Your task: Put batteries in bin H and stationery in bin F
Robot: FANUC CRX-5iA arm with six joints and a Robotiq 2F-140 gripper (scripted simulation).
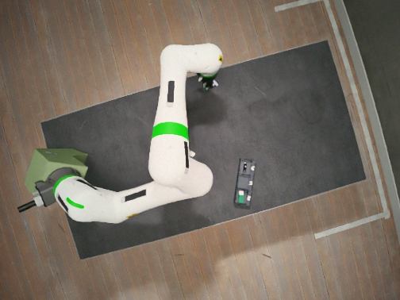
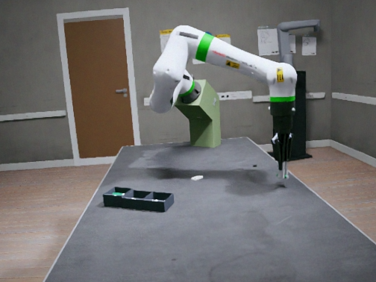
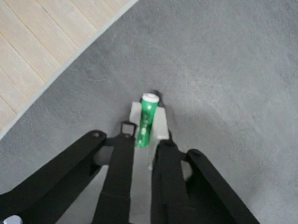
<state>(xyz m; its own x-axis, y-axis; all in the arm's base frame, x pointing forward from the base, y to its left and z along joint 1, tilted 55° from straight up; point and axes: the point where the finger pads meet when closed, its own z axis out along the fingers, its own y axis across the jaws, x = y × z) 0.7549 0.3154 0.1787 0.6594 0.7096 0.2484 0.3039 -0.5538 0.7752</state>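
My gripper is now 500 mm to the left of the black battery, 60 mm above it and 20 mm past it. Round my hand: tiny black item: 300 mm behind, 70 mm below, 30 mm to the left; white eraser-like piece: 280 mm to the right, 250 mm behind, 70 mm below; green battery: 30 mm below.
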